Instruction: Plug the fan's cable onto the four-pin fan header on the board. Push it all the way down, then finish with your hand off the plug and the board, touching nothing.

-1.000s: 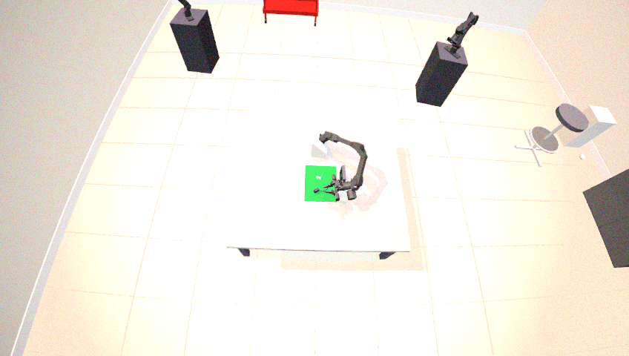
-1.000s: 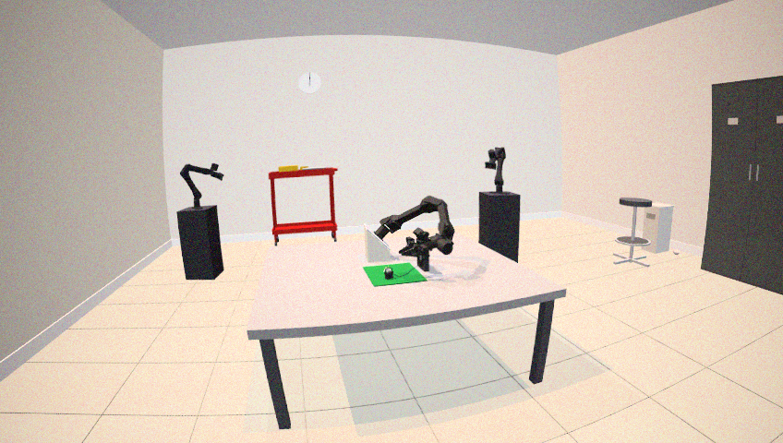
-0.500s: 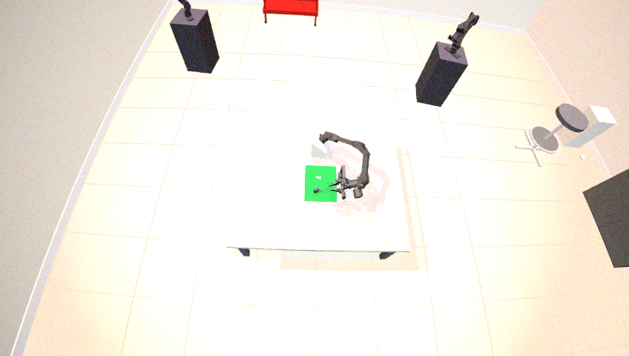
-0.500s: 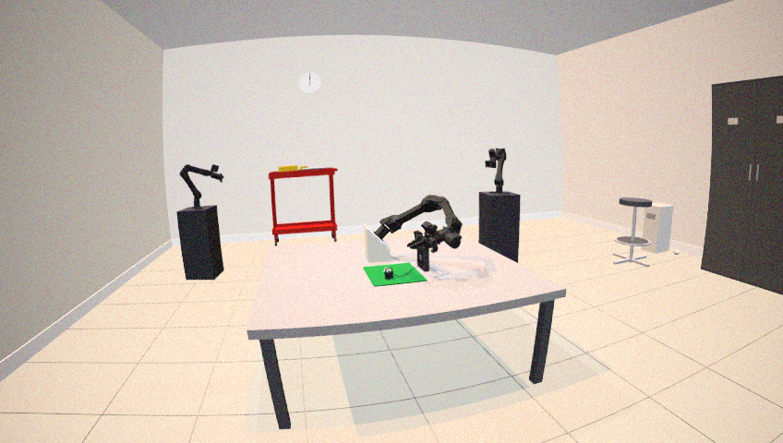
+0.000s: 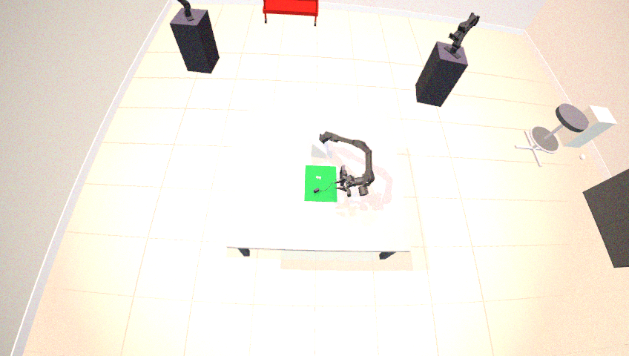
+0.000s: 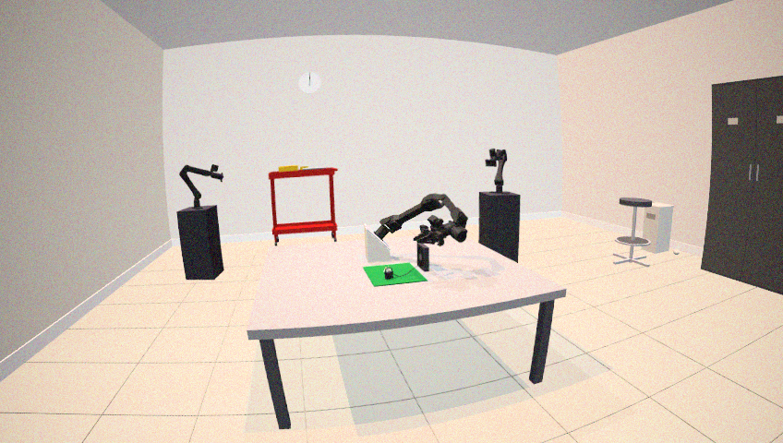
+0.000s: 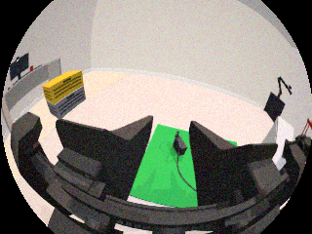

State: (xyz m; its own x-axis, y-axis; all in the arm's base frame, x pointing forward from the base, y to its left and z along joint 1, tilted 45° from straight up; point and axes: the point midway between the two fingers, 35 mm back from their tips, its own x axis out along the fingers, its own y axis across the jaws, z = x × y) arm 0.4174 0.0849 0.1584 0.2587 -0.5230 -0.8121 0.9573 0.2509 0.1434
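Now: the dark fan plug 2 cm behind my gripper tip, 12 cm to the right of it and 16 cm below it. Round my gripper tip: green board 9 cm behind, 9 cm to the right, 19 cm below; then white four-pin header 13 cm behind, 12 cm to the right, 18 cm below; then black fan 15 cm behind, 5 cm to the left, 12 cm below.
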